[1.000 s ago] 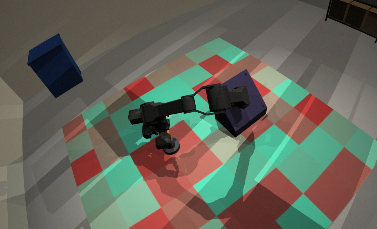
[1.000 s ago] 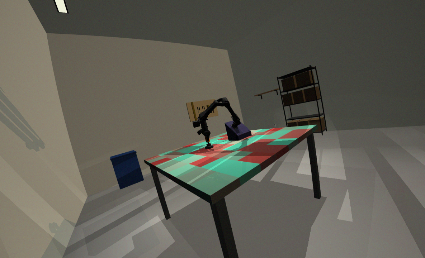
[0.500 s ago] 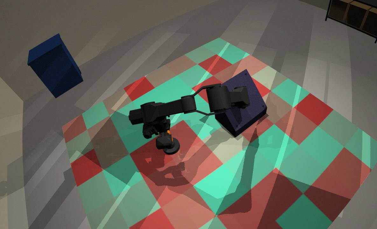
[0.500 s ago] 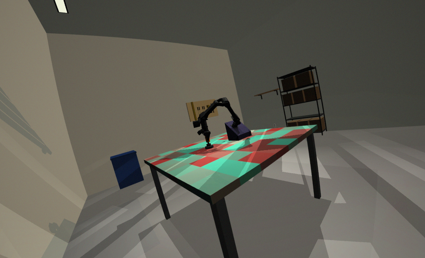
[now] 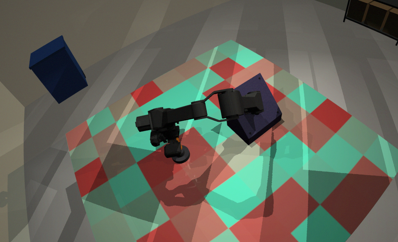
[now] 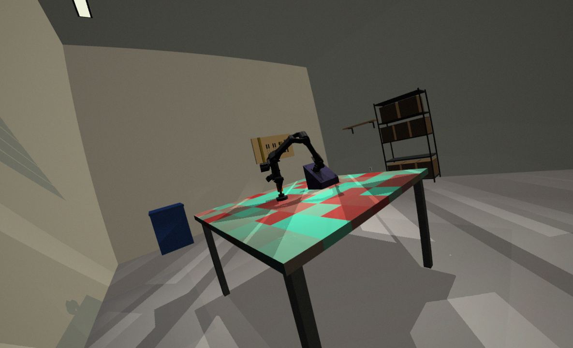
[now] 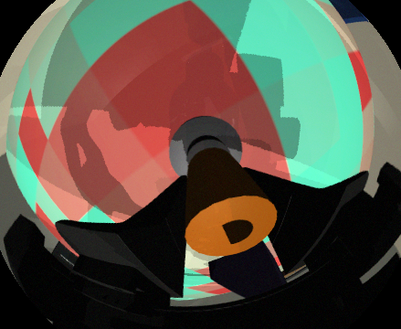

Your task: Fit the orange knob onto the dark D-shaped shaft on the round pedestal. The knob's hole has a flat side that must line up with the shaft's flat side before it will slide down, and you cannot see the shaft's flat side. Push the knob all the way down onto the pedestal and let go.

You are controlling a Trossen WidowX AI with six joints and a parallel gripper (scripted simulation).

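Now: gripper tip 20 mm below the orange knob. Also, from my gripper tip: round dark pedestal (40 mm below).
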